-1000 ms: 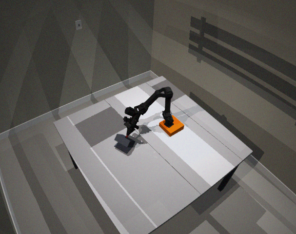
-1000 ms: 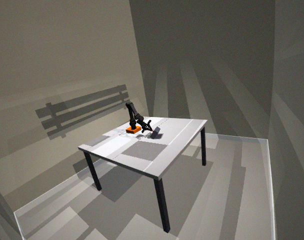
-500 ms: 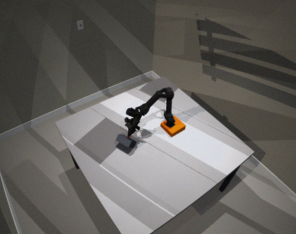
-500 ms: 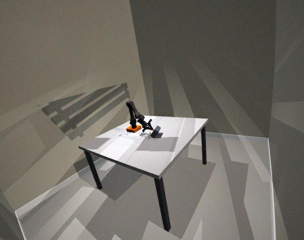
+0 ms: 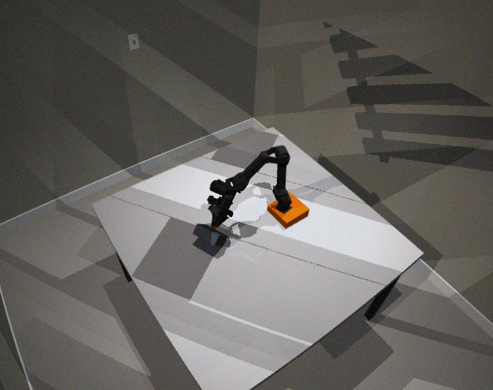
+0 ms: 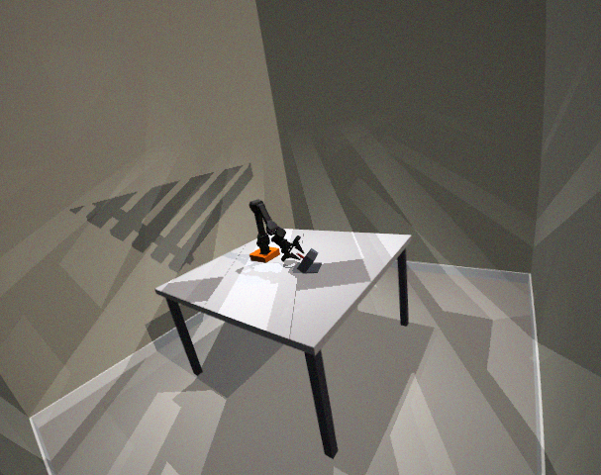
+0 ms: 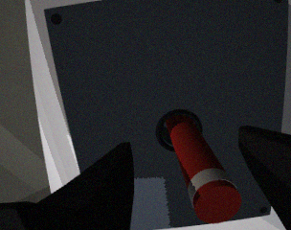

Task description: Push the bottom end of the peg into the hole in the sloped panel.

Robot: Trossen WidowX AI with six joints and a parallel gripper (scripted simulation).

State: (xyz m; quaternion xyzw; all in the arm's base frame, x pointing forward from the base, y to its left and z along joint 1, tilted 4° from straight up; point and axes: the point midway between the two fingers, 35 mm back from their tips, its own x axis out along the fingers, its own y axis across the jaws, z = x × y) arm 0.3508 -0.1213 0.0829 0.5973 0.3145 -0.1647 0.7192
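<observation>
Right now my gripper tip is 10 mm past the red peg and 10 mm below it. Also, from my gripper tip: grey sloped panel: 30 mm ahead, 10 mm to the left, 30 mm below.
</observation>
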